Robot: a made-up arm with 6 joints.
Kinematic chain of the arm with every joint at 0, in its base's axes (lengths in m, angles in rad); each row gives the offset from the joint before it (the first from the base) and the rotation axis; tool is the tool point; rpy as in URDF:
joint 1: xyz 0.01 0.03 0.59 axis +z
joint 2: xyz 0 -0.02 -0.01 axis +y
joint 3: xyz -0.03 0 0.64 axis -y
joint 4: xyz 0 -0.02 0.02 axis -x
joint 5: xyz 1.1 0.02 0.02 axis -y
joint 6: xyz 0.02 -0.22 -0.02 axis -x
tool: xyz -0.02 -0.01 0 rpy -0.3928 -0.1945 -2.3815
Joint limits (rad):
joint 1: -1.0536..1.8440
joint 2: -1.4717..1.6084
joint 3: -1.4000..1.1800
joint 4: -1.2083..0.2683
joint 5: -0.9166..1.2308
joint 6: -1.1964..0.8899
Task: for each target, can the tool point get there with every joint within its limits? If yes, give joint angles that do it. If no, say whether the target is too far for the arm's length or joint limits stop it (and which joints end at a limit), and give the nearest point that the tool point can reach.
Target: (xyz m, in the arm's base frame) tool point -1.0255 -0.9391 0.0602
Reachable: no: joint limits stop it (at a limit: joint 2, joint 5) | nearest point -0.3610 -0.3173 0.2828 | short by 0.937 m
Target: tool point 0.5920 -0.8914 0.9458
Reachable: yes | joints -0.7885 0.0338 -0.1719 -0.3710 0.3886 0.5088
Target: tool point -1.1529 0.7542 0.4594
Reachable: no: joint limits stop it (at a limit: joint 2, joint 3, joint 4, joint 5) | nearest point -1.3844 0.8984 1.0530 | short by 0.653 m
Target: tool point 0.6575 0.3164 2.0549
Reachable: yes | joints 0.7746 -0.0320 0.8311 -0.1104 -0.0474 0.4581
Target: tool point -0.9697 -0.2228 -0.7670
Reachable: no: joint limits stop it (at a limit: joint 1, joint 2, joint 5) | nearest point -0.1985 -0.1065 -0.3483 | short by 0.885 m
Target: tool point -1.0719 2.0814 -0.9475
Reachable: no: too far | nearest point -0.2734 1.4759 -0.1947 | short by 1.253 m
